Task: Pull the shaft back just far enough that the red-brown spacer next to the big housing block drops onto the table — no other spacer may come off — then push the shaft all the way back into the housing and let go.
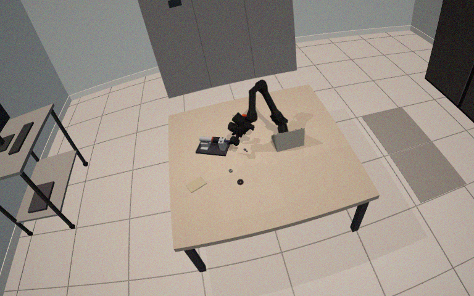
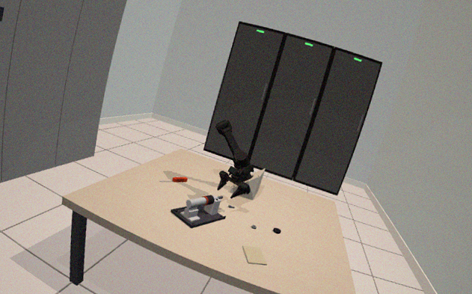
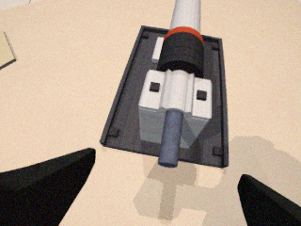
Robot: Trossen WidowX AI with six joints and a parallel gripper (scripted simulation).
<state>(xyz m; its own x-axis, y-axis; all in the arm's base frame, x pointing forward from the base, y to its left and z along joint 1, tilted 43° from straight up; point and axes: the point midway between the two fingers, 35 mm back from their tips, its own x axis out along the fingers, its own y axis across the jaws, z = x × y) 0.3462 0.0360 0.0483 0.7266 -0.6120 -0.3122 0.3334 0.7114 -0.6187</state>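
My gripper tip is now 90 mm short of the black spacer, 30 mm to the left of it and 20 mm above it. From my gripper tip the other things lie so: grey bolt-like piece: 90 mm below, 90 mm behind, 30 mm to the left; then blue-grey shaft: 100 mm ahead, 40 mm to the right, 20 mm below; then red-brown spacer: 130 mm ahead, 50 mm to the right, 20 mm below.
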